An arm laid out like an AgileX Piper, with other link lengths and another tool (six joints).
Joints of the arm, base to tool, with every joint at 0 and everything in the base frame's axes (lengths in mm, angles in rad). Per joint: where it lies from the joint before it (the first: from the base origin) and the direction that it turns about. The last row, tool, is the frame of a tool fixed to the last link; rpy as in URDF.
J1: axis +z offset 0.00 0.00 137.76
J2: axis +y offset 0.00 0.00 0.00
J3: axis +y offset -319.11 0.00 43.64
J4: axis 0.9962 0 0.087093 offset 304.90 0.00 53.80
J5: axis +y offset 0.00 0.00 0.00
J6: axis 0.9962 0 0.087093 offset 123.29 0.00 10.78
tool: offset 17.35 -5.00 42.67 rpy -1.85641 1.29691 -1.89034
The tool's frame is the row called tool.
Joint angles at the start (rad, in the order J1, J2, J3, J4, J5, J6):
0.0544, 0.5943, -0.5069, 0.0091, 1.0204, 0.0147
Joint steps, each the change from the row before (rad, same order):
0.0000, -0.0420, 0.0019, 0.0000, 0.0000, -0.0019
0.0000, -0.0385, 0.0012, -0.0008, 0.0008, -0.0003
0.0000, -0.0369, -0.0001, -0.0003, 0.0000, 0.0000
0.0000, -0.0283, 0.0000, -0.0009, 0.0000, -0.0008
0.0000, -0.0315, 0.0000, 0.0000, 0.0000, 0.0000
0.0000, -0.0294, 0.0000, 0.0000, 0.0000, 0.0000
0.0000, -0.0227, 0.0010, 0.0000, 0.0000, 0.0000
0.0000, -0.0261, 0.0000, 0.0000, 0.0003, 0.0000
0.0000, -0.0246, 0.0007, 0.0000, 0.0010, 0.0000
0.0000, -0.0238, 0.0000, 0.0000, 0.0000, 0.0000
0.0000, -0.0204, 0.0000, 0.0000, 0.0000, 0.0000
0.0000, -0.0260, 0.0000, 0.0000, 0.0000, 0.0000
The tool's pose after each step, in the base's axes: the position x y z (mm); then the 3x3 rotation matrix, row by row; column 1 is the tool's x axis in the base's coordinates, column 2 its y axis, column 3 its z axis. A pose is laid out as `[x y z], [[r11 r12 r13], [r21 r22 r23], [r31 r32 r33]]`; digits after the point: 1 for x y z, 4 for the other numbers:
[172.9 4.8 284.1], [[-0.8725 -0.2589 0.4143], [-0.2892 0.9572 -0.0109], [-0.3937 -0.1293 -0.9101]]
[167.0 4.4 290.1], [[-0.8575 -0.2542 0.4472], [-0.2890 0.9573 -0.0099], [-0.4256 -0.1377 -0.8944]]
[161.3 4.1 296.2], [[-0.8412 -0.2490 0.4800], [-0.2882 0.9575 -0.0084], [-0.4575 -0.1454 -0.8773]]
[156.8 3.8 300.7], [[-0.8278 -0.2453 0.5046], [-0.2885 0.9574 -0.0080], [-0.4812 -0.1522 -0.8633]]
[151.6 3.5 305.5], [[-0.8122 -0.2404 0.5315], [-0.2877 0.9577 -0.0065], [-0.5075 -0.1582 -0.8470]]
[146.6 3.2 309.9], [[-0.7970 -0.2356 0.5562], [-0.2869 0.9580 -0.0052], [-0.5316 -0.1637 -0.8311]]
[142.7 3.0 312.8], [[-0.7853 -0.2321 0.5740], [-0.2862 0.9582 -0.0042], [-0.5490 -0.1676 -0.8188]]
[138.0 2.8 316.4], [[-0.7709 -0.2277 0.5949], [-0.2854 0.9584 -0.0031], [-0.5695 -0.1722 -0.8038]]
[133.6 2.5 319.3], [[-0.7576 -0.2237 0.6132], [-0.2847 0.9586 -0.0021], [-0.5873 -0.1762 -0.7900]]
[129.2 2.3 322.4], [[-0.7435 -0.2195 0.6318], [-0.2840 0.9588 -0.0011], [-0.6055 -0.1802 -0.7752]]
[125.4 2.1 325.0], [[-0.7310 -0.2158 0.6474], [-0.2833 0.9590 -0.0002], [-0.6208 -0.1835 -0.7621]]
[120.5 1.8 328.2], [[-0.7146 -0.2109 0.6670], [-0.2824 0.9593 0.0009], [-0.6400 -0.1877 -0.7451]]

